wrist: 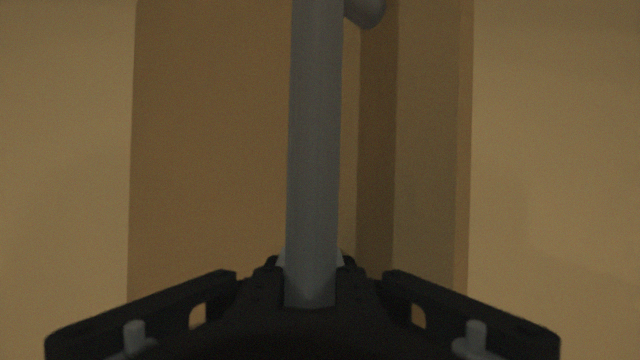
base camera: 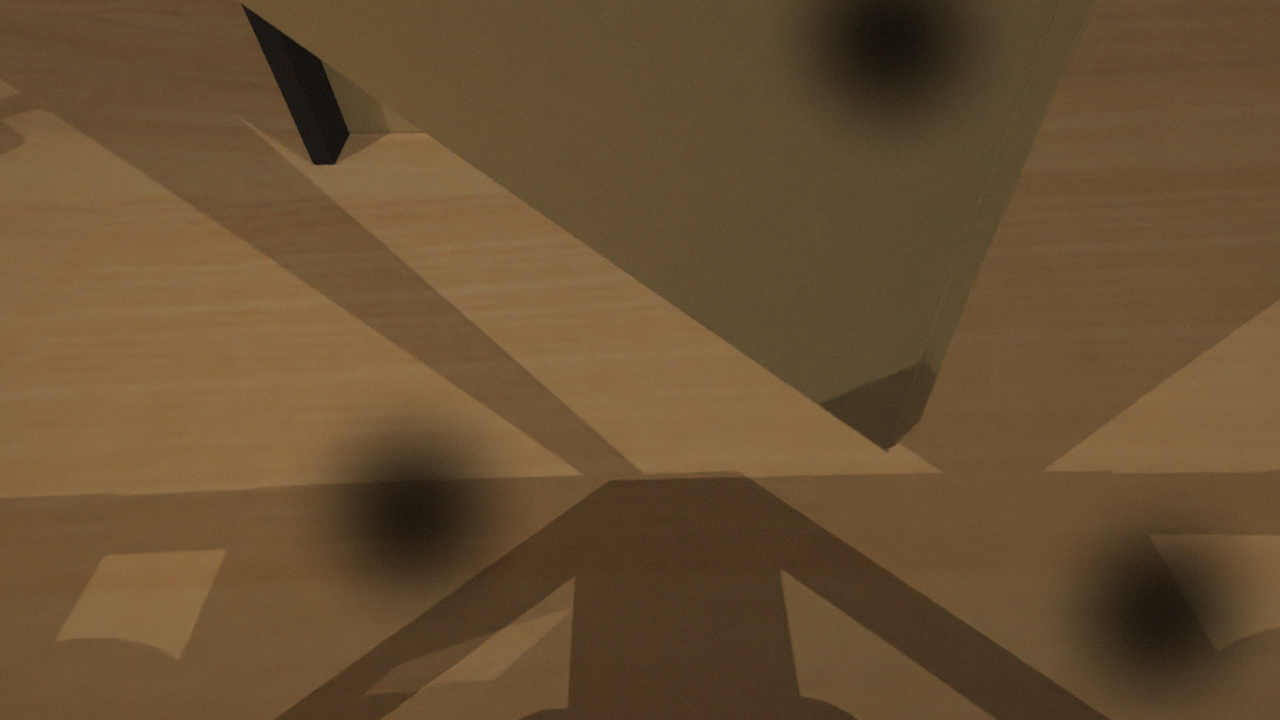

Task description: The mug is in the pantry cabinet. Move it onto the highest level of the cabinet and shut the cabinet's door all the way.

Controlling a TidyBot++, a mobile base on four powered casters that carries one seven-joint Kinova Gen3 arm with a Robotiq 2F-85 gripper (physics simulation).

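Places are measured from the arm's base along level axes (x up, y left, z back), in metres.
Where they show: gripper, fingertip midpoint: [wrist: 310,263].
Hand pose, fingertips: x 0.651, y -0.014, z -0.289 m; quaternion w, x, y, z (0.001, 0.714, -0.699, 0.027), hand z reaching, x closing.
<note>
Things, the pixels of their centre, and the offset from my fingertips. "spot": a spot on its surface instead. Level surfaces: height alone.
- long grey bar handle, surface spot: [wrist: 315,150] spot: dz +0.053, dx +0.059, dy +0.001 m
- rounded mount, surface spot: [wrist: 367,11] spot: dz +0.027, dx +0.130, dy -0.023 m
- black leg, surface spot: [base camera: 313,107] spot: dz -0.377, dx -0.998, dy +0.285 m
- wooden floor, its level: dx -1.048 m
My gripper [wrist: 310,263] is shut on a long grey bar handle [wrist: 315,150] of the cabinet, which runs upright through the middle of the wrist view. A rounded mount [wrist: 367,11] joins the handle at the top. Behind the handle are a brown panel surface [wrist: 210,150] and an olive strip [wrist: 426,150]; how far the door stands open cannot be told. In the base view, a large olive-beige panel of the cabinet [base camera: 680,197] hangs over the floor from the top. The mug does not show in either view, and the cabinet's shelves are hidden.
A black leg [base camera: 313,107] stands at the upper left of the base view, beside the cabinet panel. The wooden floor [base camera: 223,358] carries wide shadows, including a dark branching one at the bottom centre. Blurred dark spots cover parts of the base view.
</note>
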